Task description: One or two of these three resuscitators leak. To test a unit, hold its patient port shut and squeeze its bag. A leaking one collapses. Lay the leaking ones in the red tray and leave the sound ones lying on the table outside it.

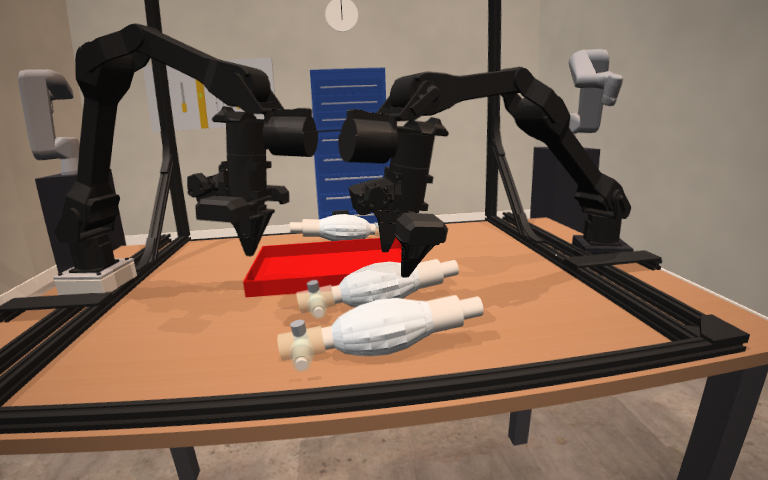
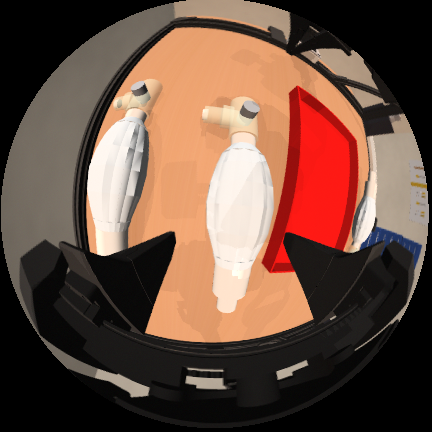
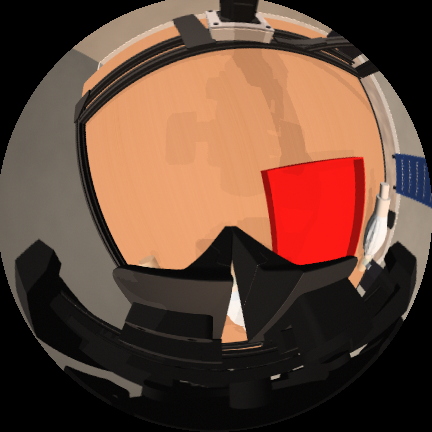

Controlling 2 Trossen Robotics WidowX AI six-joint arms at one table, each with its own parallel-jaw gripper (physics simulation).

In view: the left gripper (image 1: 394, 263), the right gripper (image 1: 249, 255), a red tray (image 1: 285, 269), a resuscitator (image 1: 378, 281), a resuscitator (image 1: 382, 327) and a resuscitator (image 1: 342, 227).
The red tray is seen too in image 2 (image 2: 318, 196) and in image 3 (image 3: 315, 208). The left gripper is seen too in image 2 (image 2: 231, 238). The right gripper is seen too in image 3 (image 3: 229, 231).
